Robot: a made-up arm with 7 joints. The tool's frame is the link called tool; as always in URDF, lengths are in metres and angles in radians.
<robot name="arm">
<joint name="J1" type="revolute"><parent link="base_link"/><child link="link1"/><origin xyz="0 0 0.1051" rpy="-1.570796 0 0"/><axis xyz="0 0 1"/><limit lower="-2.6" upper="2.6"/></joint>
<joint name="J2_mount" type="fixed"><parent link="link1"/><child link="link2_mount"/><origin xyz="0.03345 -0.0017 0.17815" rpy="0 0 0"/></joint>
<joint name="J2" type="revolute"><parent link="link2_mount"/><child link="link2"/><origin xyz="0.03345 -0.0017 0.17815" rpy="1.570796 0 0"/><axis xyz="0 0 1"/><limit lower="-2.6" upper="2.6"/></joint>
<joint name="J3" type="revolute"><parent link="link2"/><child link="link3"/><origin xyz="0.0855 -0.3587 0.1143" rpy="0 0 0"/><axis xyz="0 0 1"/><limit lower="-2.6" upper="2.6"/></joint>
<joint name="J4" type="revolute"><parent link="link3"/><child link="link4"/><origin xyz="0.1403 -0.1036 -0.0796" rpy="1.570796 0 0"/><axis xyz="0 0 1"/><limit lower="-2.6" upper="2.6"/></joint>
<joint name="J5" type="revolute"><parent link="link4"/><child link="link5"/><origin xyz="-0.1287 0.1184 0.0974" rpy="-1.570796 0 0"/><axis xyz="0 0 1"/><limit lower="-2.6" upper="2.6"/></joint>
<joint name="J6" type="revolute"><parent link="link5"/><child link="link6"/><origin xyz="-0.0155 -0.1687 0.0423" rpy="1.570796 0 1.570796"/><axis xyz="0 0 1"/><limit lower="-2.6" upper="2.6"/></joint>
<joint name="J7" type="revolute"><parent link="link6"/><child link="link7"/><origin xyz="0.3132 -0.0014 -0.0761" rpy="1.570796 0 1.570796"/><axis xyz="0 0 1"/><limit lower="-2.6" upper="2.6"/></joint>
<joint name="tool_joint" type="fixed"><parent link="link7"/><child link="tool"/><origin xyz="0.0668 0.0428 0.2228" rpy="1.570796 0 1.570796"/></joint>
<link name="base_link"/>
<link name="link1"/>
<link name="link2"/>
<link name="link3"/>
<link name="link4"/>
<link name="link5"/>
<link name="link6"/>
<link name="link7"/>
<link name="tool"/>
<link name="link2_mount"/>
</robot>
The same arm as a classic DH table. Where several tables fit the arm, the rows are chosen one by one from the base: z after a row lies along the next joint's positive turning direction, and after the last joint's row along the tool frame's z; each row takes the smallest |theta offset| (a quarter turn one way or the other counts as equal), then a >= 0, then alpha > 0; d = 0 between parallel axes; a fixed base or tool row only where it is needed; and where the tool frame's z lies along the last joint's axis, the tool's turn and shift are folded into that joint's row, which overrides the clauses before.
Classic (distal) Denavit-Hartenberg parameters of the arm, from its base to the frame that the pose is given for. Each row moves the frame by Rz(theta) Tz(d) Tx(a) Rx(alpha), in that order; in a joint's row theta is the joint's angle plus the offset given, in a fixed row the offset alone. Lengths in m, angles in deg.
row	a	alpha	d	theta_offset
base (fixed)	0	-90	0.1051	0
J1	0.0669	90	0.3563	0
J2	0.3687	0	0	-76.59
J3	0.1403	90	0.0381	76.59
J4	-0.1287	-90	0.201	0
J5	0.1687	-90	0.1607	-90
J6	0.0014	-90	-0.0916	90
J7	0.0428	90	0.536	-90
tool (fixed)	0	0	0.0668	0
Joint limits (deg, base to tool): -148.97..148.97 -148.97..148.97 -148.97..148.97 -148.97..148.97 -148.97..148.97 -148.97..148.97 -148.97..148.97

